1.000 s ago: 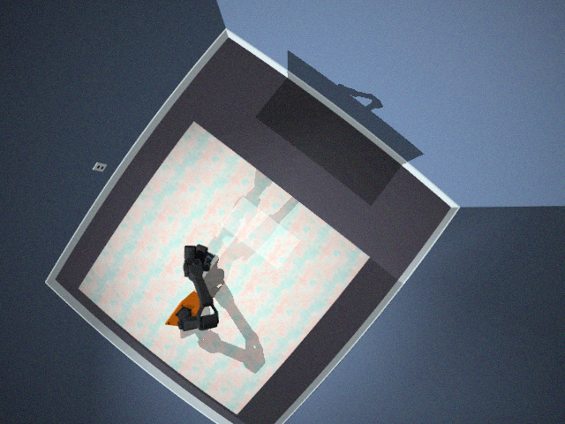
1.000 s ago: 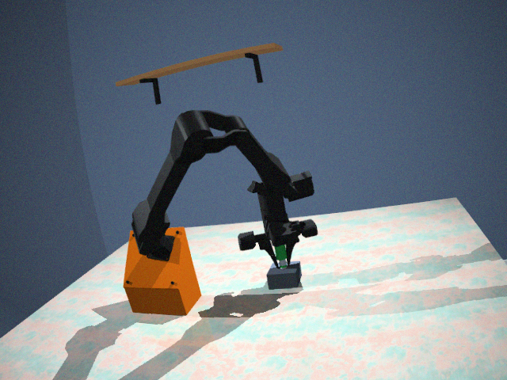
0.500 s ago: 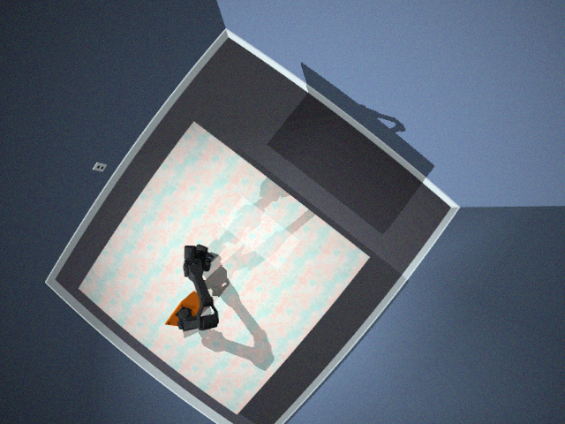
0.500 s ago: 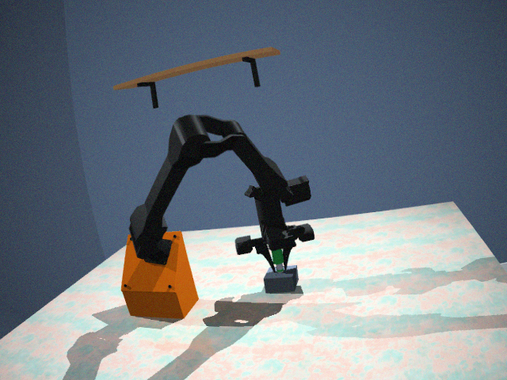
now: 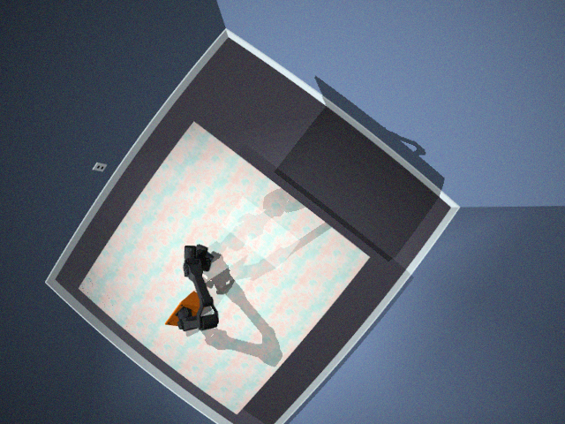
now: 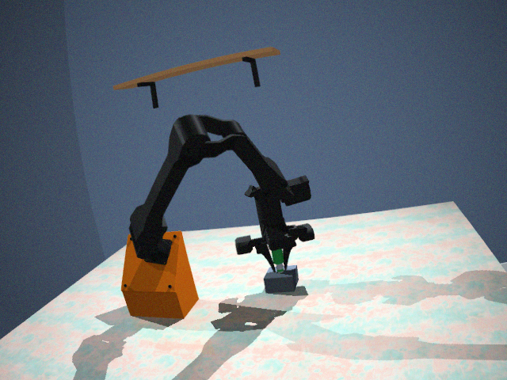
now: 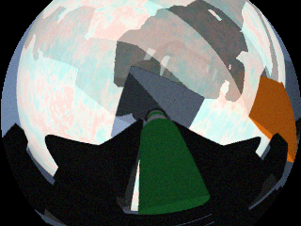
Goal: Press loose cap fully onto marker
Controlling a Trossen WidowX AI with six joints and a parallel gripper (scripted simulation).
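Now: the green cap 50 mm above my gripper tip. Also, from my gripper tip: grey holder block: 10 mm to the right, 20 mm below.
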